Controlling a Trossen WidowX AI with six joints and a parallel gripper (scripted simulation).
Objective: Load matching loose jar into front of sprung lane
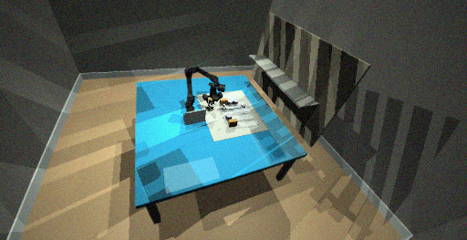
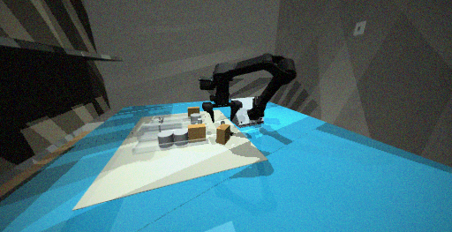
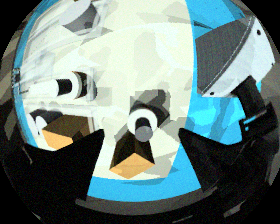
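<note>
The cream mat is 17 cm ahead of my gripper tip, 9 cm to the right of it and 7 cm below it. Also, from my gripper tip: pusher lane (25 cm ahead, 10 cm to the right, 5 cm below).
</note>
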